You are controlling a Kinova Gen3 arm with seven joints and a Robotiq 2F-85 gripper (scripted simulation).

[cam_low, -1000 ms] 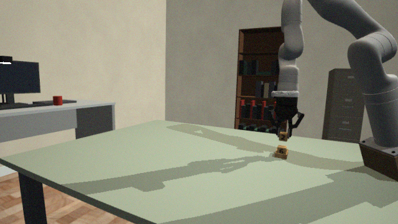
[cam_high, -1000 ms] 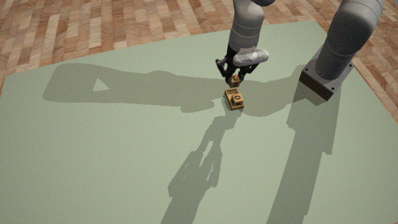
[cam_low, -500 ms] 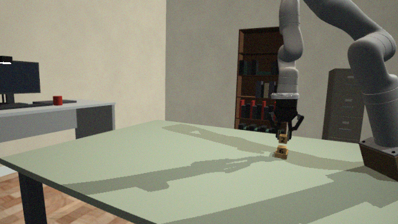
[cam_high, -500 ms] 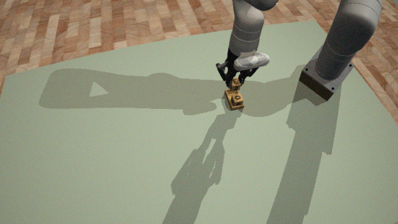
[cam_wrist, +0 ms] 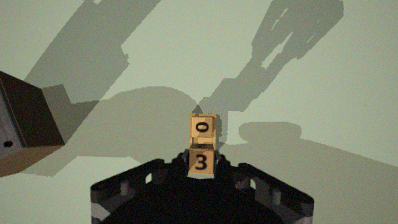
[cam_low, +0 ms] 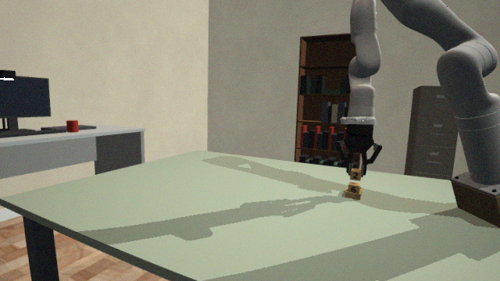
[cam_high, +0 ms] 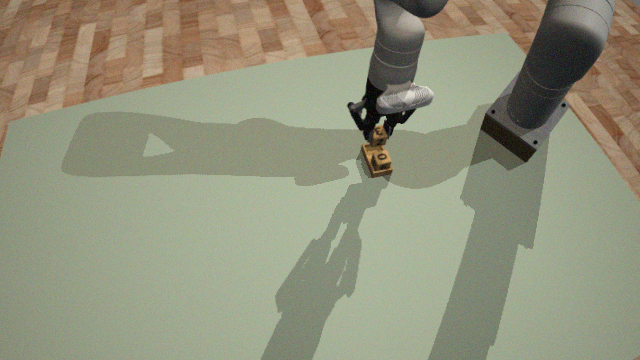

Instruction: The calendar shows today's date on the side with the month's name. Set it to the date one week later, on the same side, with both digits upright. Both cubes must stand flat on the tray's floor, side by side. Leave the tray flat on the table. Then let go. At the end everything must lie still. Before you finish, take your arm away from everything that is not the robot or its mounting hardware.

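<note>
The cube lies 10 mm below my hand. Round my hand: wooden tray 60 mm below, 20 mm to the left.
</note>
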